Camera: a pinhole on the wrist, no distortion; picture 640 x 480 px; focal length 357.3 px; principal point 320.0 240.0 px. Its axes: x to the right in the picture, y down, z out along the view. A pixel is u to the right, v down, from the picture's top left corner.
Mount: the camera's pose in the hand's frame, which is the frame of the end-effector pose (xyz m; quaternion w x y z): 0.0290 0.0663 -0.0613 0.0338 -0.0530 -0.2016 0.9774
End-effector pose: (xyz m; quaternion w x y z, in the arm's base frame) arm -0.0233 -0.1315 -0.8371 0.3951 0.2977 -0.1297 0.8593
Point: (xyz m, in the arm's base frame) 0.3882 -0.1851 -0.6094
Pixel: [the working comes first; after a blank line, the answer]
In the camera's frame: 0.0617 0.1446 0.5443

361 335
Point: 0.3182 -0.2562 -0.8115
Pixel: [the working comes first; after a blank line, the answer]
In the camera's frame: 0.2143 0.1234 0.3797

522 356
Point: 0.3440 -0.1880 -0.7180
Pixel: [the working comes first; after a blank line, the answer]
In the camera's frame: 0.1194 0.1562 0.4428

416 366
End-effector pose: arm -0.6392 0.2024 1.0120 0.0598 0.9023 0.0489 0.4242
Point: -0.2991 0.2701 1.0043
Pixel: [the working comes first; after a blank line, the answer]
In the camera's frame: -0.2289 -0.0260 0.3210

65 211
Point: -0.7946 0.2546 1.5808
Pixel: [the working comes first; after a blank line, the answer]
In the camera's frame: -0.2745 0.1894 -0.4068

behind the camera
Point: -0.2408 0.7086 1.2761
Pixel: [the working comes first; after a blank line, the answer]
In the camera's frame: -0.5511 0.3804 0.2952

outside the picture
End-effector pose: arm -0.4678 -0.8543 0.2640 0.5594 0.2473 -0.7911 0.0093
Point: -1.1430 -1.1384 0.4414
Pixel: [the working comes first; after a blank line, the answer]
In the camera's frame: -0.4642 -0.2875 0.5653

27 58
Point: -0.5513 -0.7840 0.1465
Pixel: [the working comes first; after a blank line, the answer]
In the camera's frame: 0.1238 -0.0550 0.1616

594 118
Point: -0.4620 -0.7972 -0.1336
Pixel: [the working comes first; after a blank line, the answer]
In the camera's frame: 0.3751 0.0557 0.2674

outside the picture
